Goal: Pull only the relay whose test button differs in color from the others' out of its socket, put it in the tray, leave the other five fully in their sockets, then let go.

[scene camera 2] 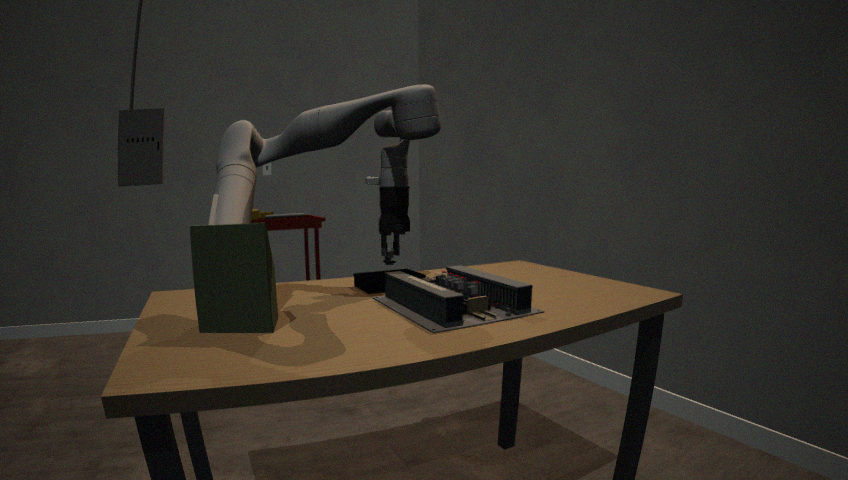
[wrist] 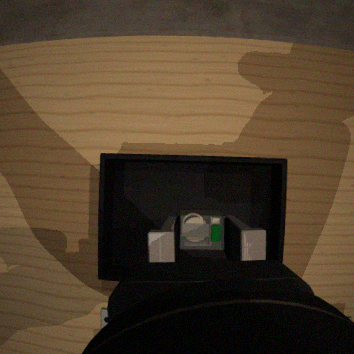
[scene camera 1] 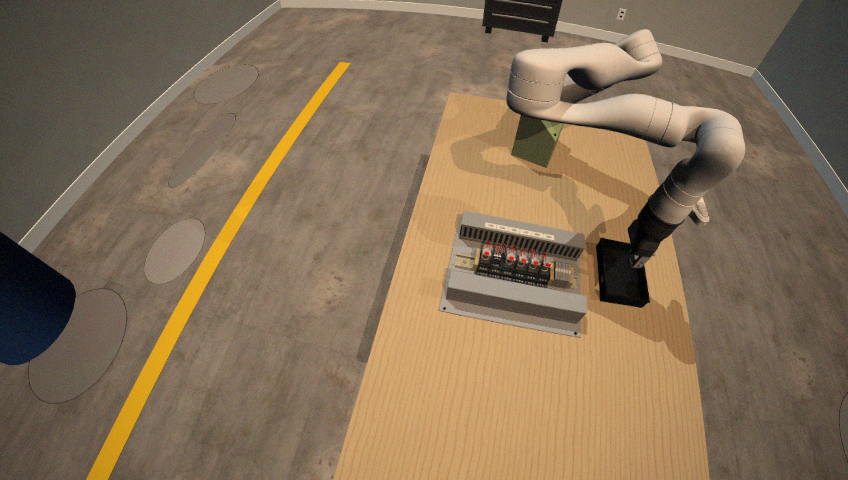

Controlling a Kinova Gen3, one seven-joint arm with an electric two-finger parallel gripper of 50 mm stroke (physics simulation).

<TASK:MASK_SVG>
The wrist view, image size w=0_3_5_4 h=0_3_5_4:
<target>my gripper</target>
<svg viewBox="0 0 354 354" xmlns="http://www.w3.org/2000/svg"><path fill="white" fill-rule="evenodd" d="M354 322L336 307L314 295L309 284L278 260L265 259L265 230L263 228L250 227L232 214L227 214L224 218L223 251L229 261L178 262L179 216L167 216L160 229L150 229L147 233L148 262L135 263L127 269L108 297L108 323L88 342L81 354L354 354Z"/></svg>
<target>relay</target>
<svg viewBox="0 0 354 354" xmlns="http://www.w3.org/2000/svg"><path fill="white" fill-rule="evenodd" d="M179 208L179 249L224 249L224 214L216 209Z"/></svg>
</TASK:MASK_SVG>
